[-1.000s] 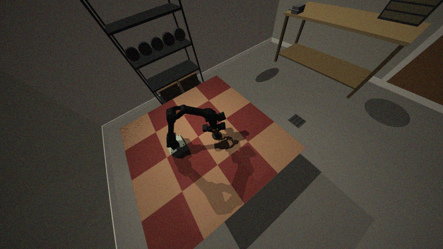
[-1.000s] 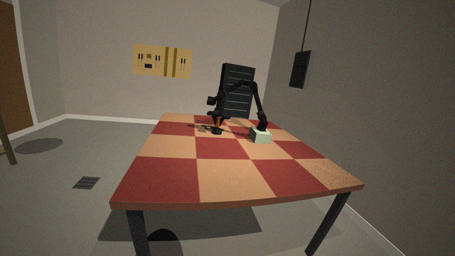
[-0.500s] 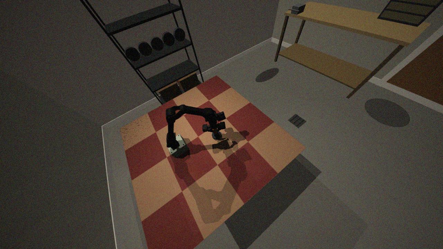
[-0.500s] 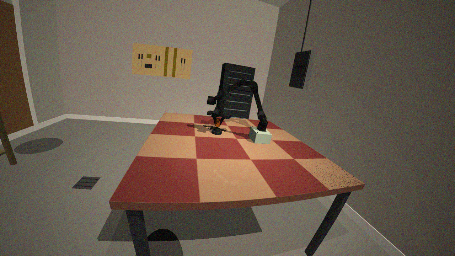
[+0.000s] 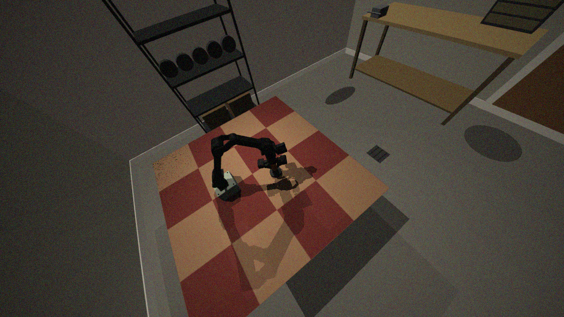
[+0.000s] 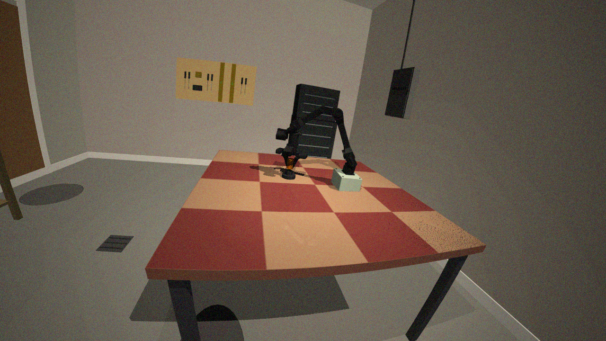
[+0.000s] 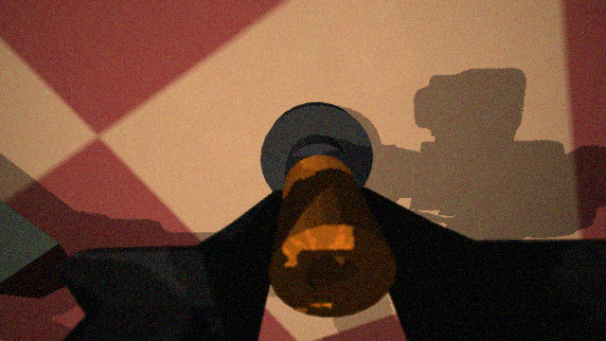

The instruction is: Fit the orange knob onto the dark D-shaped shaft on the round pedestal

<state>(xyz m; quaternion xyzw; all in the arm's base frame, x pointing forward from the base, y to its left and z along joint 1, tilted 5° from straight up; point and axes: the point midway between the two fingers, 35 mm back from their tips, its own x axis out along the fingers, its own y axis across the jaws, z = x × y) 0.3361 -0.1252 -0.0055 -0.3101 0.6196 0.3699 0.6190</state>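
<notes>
The orange knob is 20 mm above my gripper tip. Round my gripper tip: round dark pedestal (40 mm below).
</notes>
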